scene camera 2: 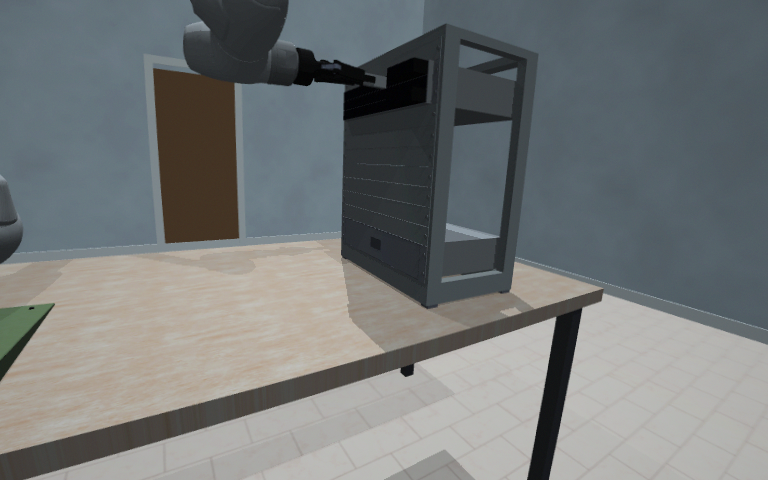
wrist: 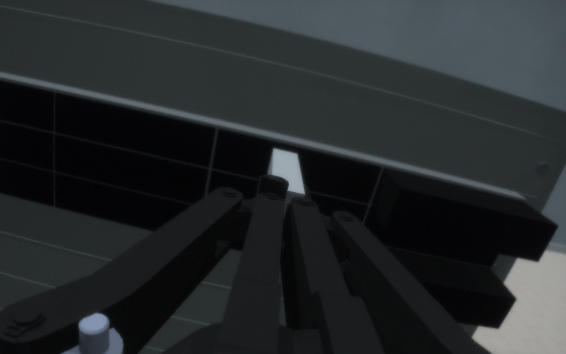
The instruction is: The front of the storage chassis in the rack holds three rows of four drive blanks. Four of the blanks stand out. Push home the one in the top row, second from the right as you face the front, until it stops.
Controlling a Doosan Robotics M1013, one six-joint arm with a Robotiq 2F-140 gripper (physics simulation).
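Places are measured from the arm's base along level axes (x back, y right, z up), in centimetres.
Pixels of known places: gripper, fingertip midpoint: (scene camera 2: 384,83) (wrist: 280,170).
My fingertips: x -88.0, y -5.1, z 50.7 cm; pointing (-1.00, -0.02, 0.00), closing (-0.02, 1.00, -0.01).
Note:
Ahead of a thing's pixels: the offset from my fingertips to its top centre. "pt": to the spot under its first point. Level surfaces: height alone.
The storage chassis @(pt dx -0.5, dy -10.9, dz -4.1 cm) (scene camera 2: 365,105) (wrist: 125,120) has a black front of blanks high in the rack (scene camera 2: 445,147). The top-row blank second from the right (wrist: 337,175) looks level with the blank to its left (wrist: 130,125) in the wrist view. My gripper (scene camera 2: 379,83) (wrist: 280,170) is shut and empty. Its pale fingertips are at this blank's face, touching or very close; the fingers hide the blank's lower part. The top-right blank @(dx -2.6, dy +12.0, dz +1.7 cm) (scene camera 2: 406,73) (wrist: 465,220) stands well out, to the right of the fingers. Another blank @(dx -2.6, dy +12.0, dz -4.0 cm) (wrist: 450,287) stands out below it.
The rack's blank panels @(pt dx -1.8, dy -0.8, dz -20.2 cm) (scene camera 2: 385,164) fill the front below the chassis. The rack stands on a wooden table @(dz -53.0 cm) (scene camera 2: 226,316) near its right end. A green sloped object (scene camera 2: 22,328) shows at the left edge. A brown door (scene camera 2: 195,158) is in the wall behind.

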